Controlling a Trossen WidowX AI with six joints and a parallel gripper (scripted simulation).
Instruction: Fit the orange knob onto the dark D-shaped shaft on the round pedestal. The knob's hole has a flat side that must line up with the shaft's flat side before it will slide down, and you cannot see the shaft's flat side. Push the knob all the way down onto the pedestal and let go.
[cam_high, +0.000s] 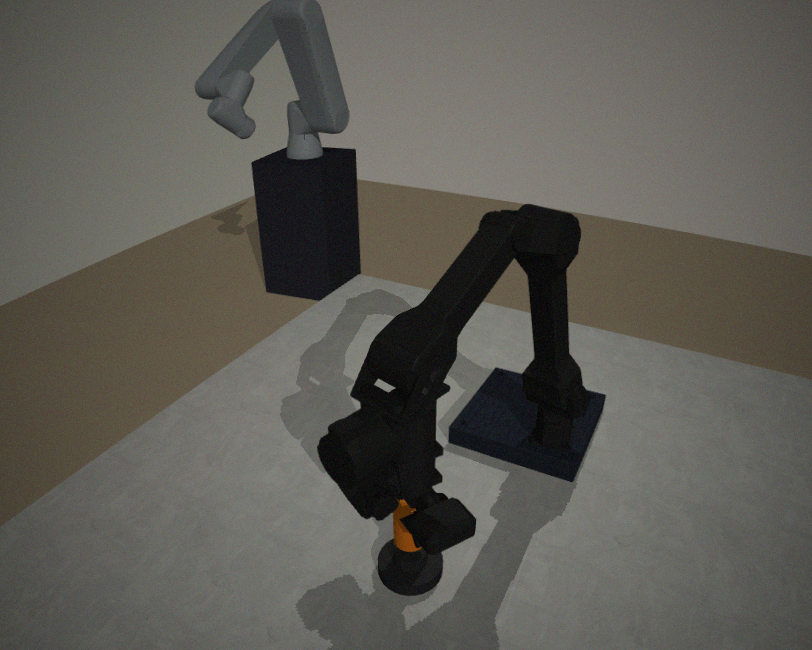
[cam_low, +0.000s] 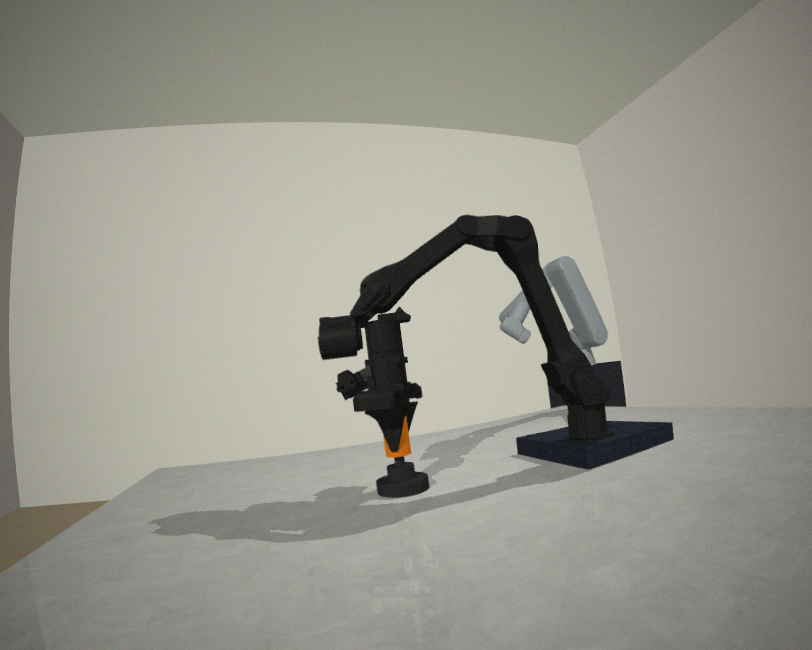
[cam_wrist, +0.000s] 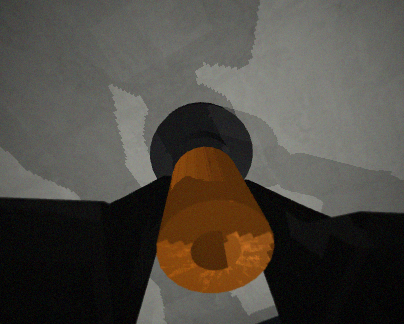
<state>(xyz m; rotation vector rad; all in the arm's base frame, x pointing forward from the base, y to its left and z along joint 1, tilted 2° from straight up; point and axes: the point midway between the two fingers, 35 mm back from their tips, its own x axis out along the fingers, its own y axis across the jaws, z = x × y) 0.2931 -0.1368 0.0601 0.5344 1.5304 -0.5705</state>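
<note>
My gripper tip is now 2 cm below the orange knob. From my gripper tip the other things lie so: dark round pedestal: 4 cm below.
</note>
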